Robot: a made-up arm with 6 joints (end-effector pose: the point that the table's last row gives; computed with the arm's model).
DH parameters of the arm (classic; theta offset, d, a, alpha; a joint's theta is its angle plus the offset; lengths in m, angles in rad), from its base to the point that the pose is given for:
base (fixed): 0.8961 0 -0.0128 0
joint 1: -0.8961 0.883 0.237 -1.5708
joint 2: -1.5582 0 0.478 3.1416
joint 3: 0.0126 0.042 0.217 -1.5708
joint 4: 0 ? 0.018 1.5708
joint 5: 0 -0.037 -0.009 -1.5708
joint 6: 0 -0.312 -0.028 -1.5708
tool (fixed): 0 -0.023 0 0
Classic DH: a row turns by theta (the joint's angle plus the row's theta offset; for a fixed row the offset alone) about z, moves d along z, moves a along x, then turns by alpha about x.
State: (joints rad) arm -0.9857 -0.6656 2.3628 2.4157 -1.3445 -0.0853
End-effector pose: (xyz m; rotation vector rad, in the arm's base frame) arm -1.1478 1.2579 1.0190 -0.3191 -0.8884 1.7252
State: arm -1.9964 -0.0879 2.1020 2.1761 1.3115 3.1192
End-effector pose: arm 0.4667 0.5742 2.6919 2.2278 1.3559 1.5768
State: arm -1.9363 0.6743 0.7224 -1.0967 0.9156 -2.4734
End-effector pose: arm -1.0486 -2.0454 1.7387 -1.9417 1.7077 1.3570
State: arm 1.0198 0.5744 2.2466 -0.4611 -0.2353 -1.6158
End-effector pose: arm 0.0206 0.1412 3.1134 1.4231 -0.0655 -0.0116
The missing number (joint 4, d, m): -1.563
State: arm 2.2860 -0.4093 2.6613 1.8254 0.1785 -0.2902
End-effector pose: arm 1.2075 -1.3832 1.2707 0.1085 -0.1302 -2.5928
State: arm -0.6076 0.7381 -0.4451 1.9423 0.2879 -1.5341
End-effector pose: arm 1.1365 -0.8003 -0.4510 -1.4540 -0.1773 -0.4020
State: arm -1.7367 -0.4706 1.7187 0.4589 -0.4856 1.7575
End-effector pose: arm 0.1019 1.1239 2.7526 1.3548 -0.7585 -0.3802
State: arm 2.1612 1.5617 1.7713 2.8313 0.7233 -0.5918
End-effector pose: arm -1.3847 2.0726 1.2860 -1.1191 2.0973 -0.2193
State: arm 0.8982 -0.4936 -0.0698 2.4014 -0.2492 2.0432
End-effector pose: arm 1.0708 1.2119 2.2841 0.7042 0.0733 -0.7294
